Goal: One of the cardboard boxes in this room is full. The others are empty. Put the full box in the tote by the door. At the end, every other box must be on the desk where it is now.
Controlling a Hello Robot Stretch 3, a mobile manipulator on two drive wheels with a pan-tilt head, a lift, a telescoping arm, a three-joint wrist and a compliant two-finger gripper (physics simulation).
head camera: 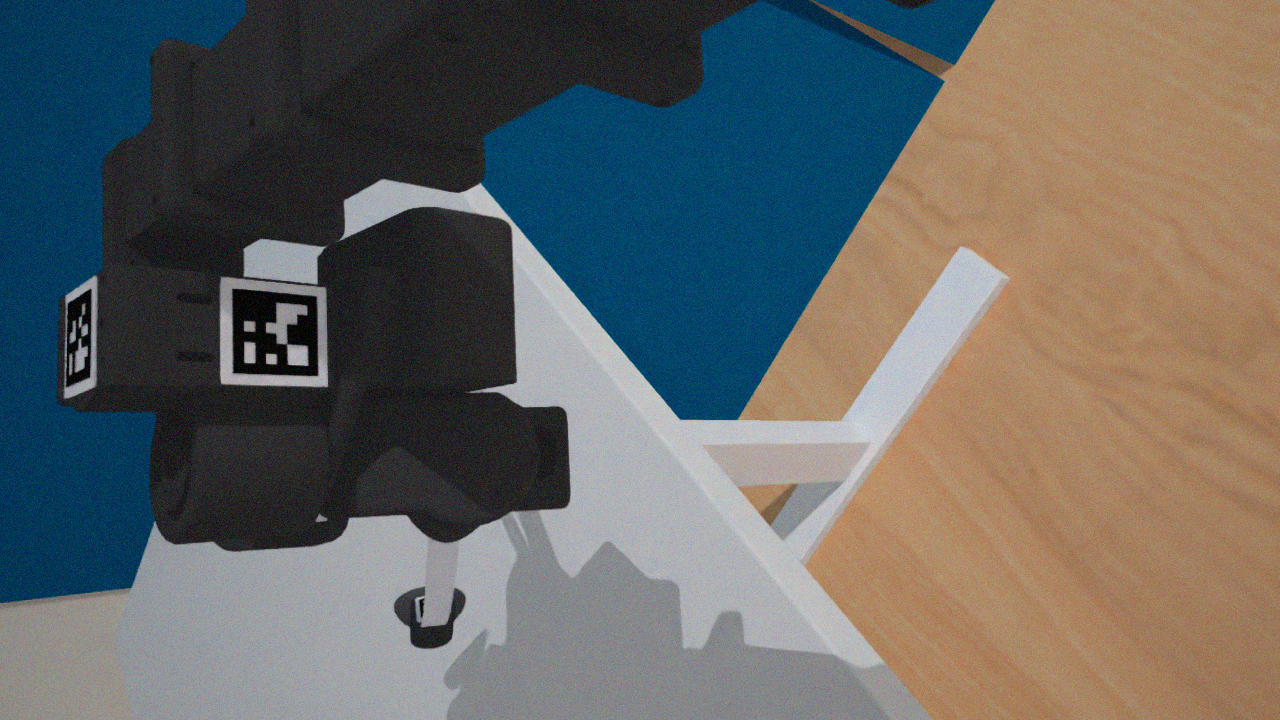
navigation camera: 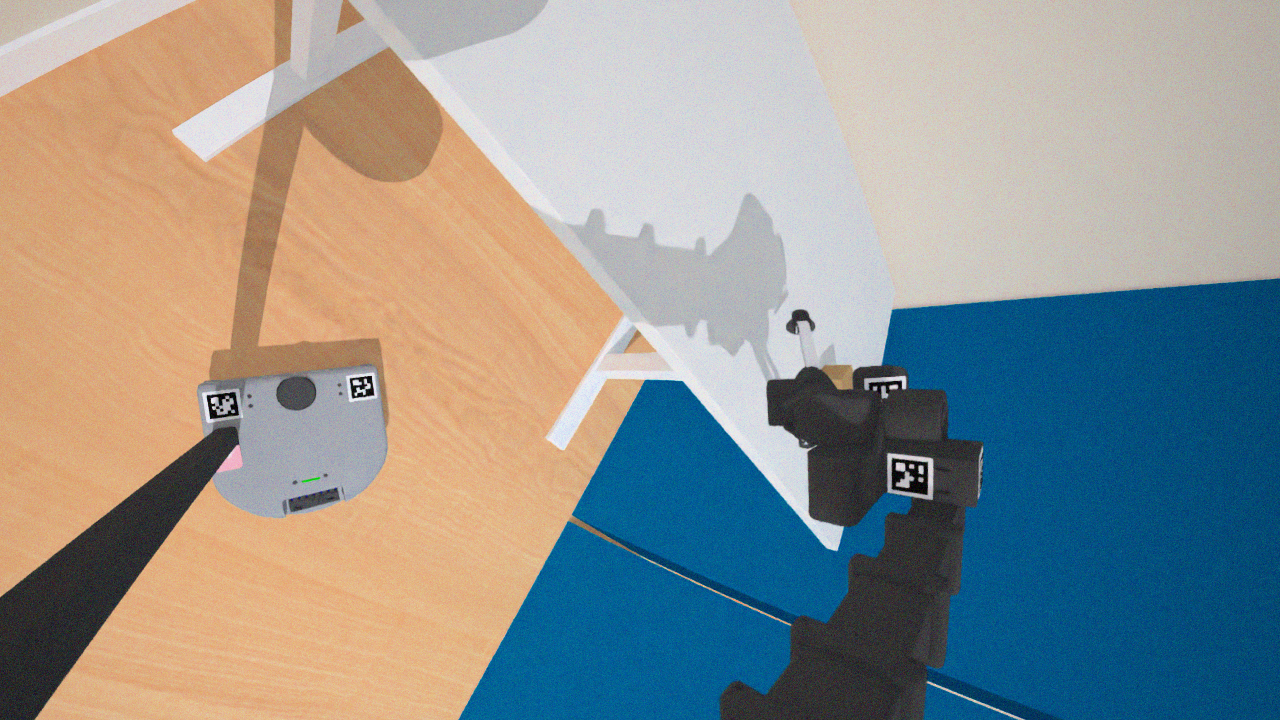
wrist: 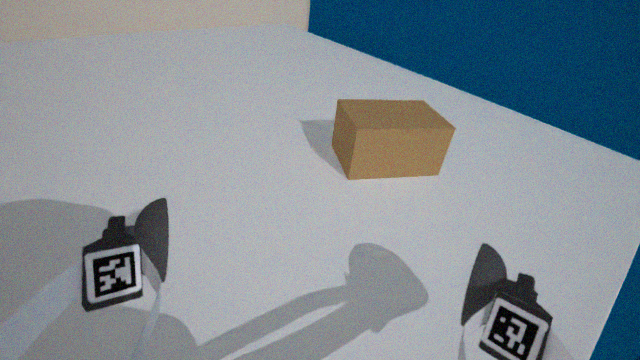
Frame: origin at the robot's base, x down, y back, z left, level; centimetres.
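Seen in the pictures: gripper, fingertip midpoint: (wrist: pixel 318 249); robot's base at its link origin: (navigation camera: pixel 297 391).
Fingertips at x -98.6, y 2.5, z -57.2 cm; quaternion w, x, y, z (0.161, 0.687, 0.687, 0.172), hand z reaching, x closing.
Offsets run from my fingertips to a thing's top centre. "*": to the spot under its first point. Level surfaces: height alone.
A plain brown cardboard box {dx -1.4, dy +5.3, dz -16.0 cm} (wrist: pixel 400 152) (navigation camera: pixel 837 376) sits closed on the white desk {dx +3.6 cm} (wrist: pixel 225 125) (navigation camera: pixel 698 107) (head camera: pixel 626 465), near the desk's edge by the blue wall. My gripper (wrist: pixel 318 249) is open, its two fingers wide apart with no object between them. In the wrist view the box is beyond the fingertips, a little right of the middle between them, and apart from both. In the head and navigation views one fingertip shows past the dark wrist; the other is hidden. In the navigation view the wrist covers part of the box. The tote and other boxes do not show.
A blue wall (navigation camera: pixel 1074 429) (head camera: pixel 716 223) (wrist: pixel 500 50) and a beige wall (navigation camera: pixel 1029 152) (wrist: pixel 150 15) border the desk. White desk legs {* dx +96.1, dy +11.5, dz -26.8 cm} (navigation camera: pixel 581 394) (head camera: pixel 921 340) stand on the wood floor {dx +98.6 cm} (navigation camera: pixel 429 295) (head camera: pixel 1118 402). My grey base (navigation camera: pixel 308 438) is on the floor beside the desk.
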